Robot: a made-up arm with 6 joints. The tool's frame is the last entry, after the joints. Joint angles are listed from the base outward. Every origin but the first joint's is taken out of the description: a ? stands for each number. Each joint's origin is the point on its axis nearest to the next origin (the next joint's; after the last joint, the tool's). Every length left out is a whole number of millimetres.
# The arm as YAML. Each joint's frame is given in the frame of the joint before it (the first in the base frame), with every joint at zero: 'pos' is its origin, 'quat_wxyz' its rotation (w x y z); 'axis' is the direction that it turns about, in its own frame. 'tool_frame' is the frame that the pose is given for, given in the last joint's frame.
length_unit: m
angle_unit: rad
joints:
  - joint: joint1
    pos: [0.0, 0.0, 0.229]
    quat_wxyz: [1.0, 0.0, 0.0, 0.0]
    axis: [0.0, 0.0, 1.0]
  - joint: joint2
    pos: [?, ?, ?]
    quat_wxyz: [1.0, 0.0, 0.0, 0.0]
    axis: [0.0, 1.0, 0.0]
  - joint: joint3
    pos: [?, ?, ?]
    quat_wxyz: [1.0, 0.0, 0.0, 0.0]
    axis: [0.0, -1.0, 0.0]
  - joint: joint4
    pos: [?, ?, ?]
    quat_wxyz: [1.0, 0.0, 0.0, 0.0]
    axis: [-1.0, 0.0, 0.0]
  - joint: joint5
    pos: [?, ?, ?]
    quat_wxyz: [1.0, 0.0, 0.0, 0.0]
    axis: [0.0, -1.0, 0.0]
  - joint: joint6
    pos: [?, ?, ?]
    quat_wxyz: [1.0, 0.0, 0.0, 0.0]
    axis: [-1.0, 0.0, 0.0]
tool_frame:
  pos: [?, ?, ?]
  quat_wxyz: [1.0, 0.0, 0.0, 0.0]
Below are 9 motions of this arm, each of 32 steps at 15 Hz.
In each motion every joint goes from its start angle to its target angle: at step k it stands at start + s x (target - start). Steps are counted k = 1, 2, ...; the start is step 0. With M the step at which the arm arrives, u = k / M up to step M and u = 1 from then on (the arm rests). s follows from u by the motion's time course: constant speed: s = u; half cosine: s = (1 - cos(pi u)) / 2; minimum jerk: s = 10 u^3 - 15 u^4 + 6 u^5.
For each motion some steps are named. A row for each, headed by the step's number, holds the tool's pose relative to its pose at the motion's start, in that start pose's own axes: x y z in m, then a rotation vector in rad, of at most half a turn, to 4 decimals.
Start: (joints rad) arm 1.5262 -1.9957 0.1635 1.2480 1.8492 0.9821
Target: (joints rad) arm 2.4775 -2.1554 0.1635 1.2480 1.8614 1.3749
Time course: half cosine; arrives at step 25
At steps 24, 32:
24: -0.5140 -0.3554 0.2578 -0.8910 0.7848 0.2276
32: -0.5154 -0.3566 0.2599 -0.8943 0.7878 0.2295

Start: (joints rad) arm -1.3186 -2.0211 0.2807 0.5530 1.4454 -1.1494
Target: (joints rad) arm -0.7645 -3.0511 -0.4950 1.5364 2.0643 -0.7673
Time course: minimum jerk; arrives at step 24
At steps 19, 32:
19: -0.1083 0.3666 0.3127 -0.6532 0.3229 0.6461
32: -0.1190 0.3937 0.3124 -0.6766 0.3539 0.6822

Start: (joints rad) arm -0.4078 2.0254 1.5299 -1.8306 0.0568 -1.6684
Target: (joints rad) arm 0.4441 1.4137 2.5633 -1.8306 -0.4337 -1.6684
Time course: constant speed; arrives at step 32
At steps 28, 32:
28: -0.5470 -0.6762 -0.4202 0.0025 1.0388 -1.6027
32: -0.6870 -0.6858 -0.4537 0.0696 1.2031 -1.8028

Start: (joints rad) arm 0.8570 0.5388 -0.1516 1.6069 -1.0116 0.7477
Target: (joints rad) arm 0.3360 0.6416 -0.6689 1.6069 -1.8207 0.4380
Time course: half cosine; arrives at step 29
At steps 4, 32:
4: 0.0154 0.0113 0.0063 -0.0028 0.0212 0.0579
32: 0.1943 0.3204 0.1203 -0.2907 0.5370 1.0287

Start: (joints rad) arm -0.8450 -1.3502 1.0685 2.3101 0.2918 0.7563
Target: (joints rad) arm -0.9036 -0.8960 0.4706 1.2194 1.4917 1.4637
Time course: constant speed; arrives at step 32
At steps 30, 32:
30: 0.0541 0.1489 0.5406 0.8385 -0.5065 -0.9967
32: 0.0390 0.1574 0.5784 0.9034 -0.4544 -1.0245

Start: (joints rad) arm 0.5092 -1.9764 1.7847 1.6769 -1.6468 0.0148
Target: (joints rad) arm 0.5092 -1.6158 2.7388 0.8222 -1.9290 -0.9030
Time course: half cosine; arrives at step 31
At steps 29, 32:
29: 0.1226 -0.0335 -0.1750 1.2233 0.4830 0.8596
32: 0.1236 -0.0333 -0.1772 1.2327 0.4896 0.8684

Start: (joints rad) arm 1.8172 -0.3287 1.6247 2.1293 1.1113 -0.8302
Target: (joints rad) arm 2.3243 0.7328 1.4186 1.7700 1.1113 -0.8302
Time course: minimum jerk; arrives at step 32
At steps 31, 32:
31: 0.3523 0.8018 0.0069 1.3780 -0.5862 0.2711
32: 0.3524 0.8020 0.0071 1.3784 -0.5864 0.2712

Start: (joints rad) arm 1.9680 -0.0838 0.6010 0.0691 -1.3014 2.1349
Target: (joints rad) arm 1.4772 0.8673 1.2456 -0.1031 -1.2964 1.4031
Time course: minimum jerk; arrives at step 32
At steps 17, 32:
17: 0.2431 0.0458 -0.1249 0.6060 0.0494 0.2048
32: 0.4139 0.2163 -0.2131 1.1152 0.1395 0.3352

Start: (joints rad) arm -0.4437 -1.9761 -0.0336 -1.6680 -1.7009 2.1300
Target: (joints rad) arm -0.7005 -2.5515 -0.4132 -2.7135 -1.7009 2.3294
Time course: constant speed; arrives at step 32
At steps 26, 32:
26: 0.2066 0.1280 0.1097 -0.3343 -0.6125 -0.2552
32: 0.2432 0.1651 0.1319 -0.3857 -0.7610 -0.3182

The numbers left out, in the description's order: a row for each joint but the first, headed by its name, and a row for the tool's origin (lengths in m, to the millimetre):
joint2: 0.0 0.0 0.0
joint3: 0.0 0.0 0.42
joint4: 0.426 0.0 0.0
joint5: 0.0 -0.134 0.0
joint6: 0.0 0.0 0.0
tool: 0.0 0.0 0.0

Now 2 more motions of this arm.
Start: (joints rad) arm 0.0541 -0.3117 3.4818 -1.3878 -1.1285 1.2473
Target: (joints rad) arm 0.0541 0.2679 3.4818 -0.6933 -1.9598 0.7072
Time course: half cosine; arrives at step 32
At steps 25, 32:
25: -0.1760 0.1957 -0.1198 0.8532 1.0900 0.4608
32: -0.1976 0.2225 -0.1227 0.9752 1.2443 0.5066

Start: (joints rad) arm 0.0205 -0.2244 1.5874 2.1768 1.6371 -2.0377
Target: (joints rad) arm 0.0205 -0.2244 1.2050 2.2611 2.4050 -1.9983
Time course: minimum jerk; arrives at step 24
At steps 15, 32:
15: 0.0759 -0.0605 -0.0808 0.2078 0.2975 0.6542
32: 0.1053 -0.0750 -0.1159 0.2872 0.3745 0.9196

